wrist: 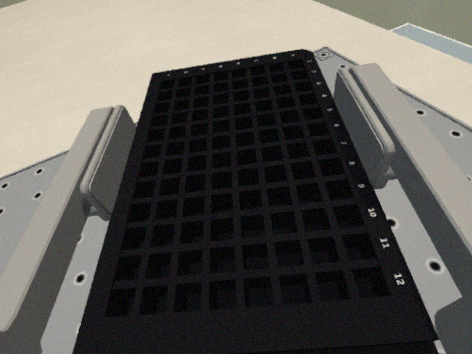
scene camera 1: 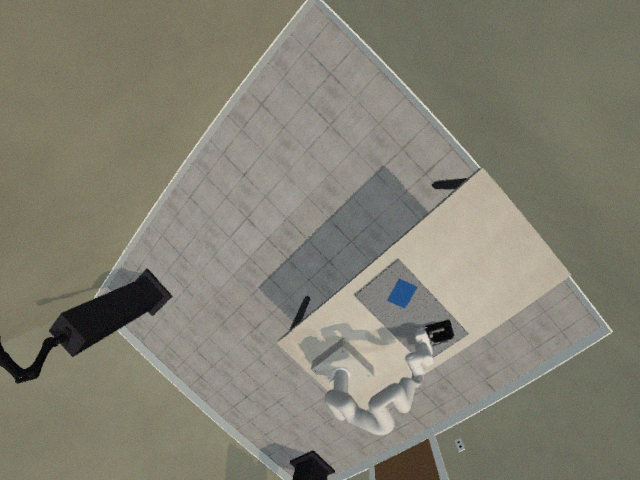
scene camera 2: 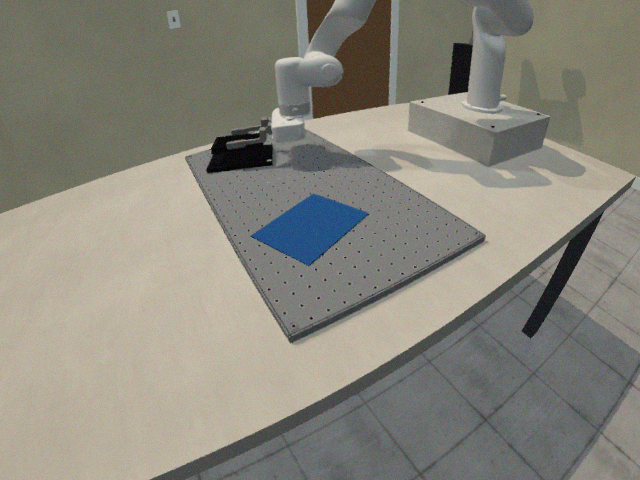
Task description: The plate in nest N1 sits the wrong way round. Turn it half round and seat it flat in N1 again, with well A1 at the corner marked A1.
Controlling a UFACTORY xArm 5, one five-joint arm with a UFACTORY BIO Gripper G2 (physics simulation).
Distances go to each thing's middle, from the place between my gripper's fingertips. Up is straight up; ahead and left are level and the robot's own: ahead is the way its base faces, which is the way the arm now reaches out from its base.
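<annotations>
Black well plate (wrist: 244,212): my hand 10 mm to the right of it, 20 mm past it, 10 mm above it. Black nest N1 (scene camera 2: 236,160): from my hand, 10 mm to the left, 20 mm behind, 50 mm below. Flat blue rectangle (scene camera 2: 306,231): from my hand, 370 mm to the left, 50 mm behind, 60 mm below. Farthest from my hand of the things named here, going by their middles: the rectangle.
</annotations>
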